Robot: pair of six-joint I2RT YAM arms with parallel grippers.
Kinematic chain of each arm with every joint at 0, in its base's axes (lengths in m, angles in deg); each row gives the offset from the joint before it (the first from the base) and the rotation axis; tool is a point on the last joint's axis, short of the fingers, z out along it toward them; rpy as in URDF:
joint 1: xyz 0 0 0.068 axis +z
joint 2: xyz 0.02 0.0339 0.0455 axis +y
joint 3: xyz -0.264 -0.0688 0 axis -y
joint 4: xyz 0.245 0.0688 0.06 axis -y
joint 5: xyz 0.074 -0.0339 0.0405 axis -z
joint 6: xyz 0.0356 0 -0.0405 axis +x
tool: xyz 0 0 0 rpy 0 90 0
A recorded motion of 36 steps. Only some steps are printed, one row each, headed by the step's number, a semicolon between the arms.
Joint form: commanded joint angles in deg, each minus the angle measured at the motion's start. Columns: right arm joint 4, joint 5, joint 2, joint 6, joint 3, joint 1; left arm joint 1, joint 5, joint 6, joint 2, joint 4, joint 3.
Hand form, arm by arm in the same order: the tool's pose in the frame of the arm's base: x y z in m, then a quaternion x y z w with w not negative. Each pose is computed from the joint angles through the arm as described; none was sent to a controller.
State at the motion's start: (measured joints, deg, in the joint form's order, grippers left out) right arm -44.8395 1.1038 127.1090 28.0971 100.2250 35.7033; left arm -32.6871 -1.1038 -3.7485 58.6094 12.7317 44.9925
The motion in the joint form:
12: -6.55 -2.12 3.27 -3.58 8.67 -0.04; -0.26 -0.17 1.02 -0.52 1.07 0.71
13: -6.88 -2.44 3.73 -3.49 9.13 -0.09; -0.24 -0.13 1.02 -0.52 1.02 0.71
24: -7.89 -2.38 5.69 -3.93 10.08 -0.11; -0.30 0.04 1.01 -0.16 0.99 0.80
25: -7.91 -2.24 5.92 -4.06 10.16 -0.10; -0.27 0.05 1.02 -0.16 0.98 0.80
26: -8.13 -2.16 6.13 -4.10 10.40 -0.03; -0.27 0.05 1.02 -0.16 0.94 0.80
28: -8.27 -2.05 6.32 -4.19 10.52 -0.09; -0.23 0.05 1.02 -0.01 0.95 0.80
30: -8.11 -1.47 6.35 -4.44 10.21 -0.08; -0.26 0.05 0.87 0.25 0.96 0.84
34: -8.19 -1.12 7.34 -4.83 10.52 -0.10; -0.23 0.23 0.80 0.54 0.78 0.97
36: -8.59 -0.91 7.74 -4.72 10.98 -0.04; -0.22 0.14 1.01 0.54 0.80 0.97
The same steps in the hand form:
12: 0.3841 0.2764 0.1760 -0.09734 0.98401 0.08224 0.12443; 0.2037 -0.1310 0.3464 0.17433 0.67621 -0.21186 0.68371
13: 0.3851 0.2768 0.1744 -0.09656 0.98449 0.08324 0.12055; 0.2037 -0.1310 0.3463 0.17454 0.67648 -0.21188 0.68339
24: 0.3871 0.2781 0.1629 -0.10014 0.98657 0.07364 0.10599; 0.2047 -0.1321 0.3454 0.17637 0.67794 -0.21270 0.68121
25: 0.3874 0.2783 0.1615 -0.10119 0.98666 0.07174 0.10539; 0.2048 -0.1320 0.3454 0.17633 0.67802 -0.21251 0.68121
26: 0.3874 0.2789 0.1609 -0.10206 0.98679 0.07035 0.10429; 0.2048 -0.1320 0.3453 0.17639 0.67826 -0.21243 0.68098
28: 0.3879 0.2786 0.1599 -0.10221 0.98701 0.06849 0.10328; 0.2054 -0.1322 0.3447 0.17639 0.67916 -0.21192 0.68024
30: 0.3877 0.2781 0.1582 -0.10384 0.98707 0.06314 0.10455; 0.2062 -0.1329 0.3440 0.17603 0.68060 -0.21258 0.67868
34: 0.3890 0.2786 0.1517 -0.10674 0.98755 0.05689 0.10053; 0.2072 -0.1335 0.3433 0.17708 0.68250 -0.21321 0.67629
36: 0.3894 0.2793 0.1506 -0.10614 0.98796 0.05400 0.09878; 0.2072 -0.1334 0.3433 0.17770 0.68221 -0.21142 0.67698

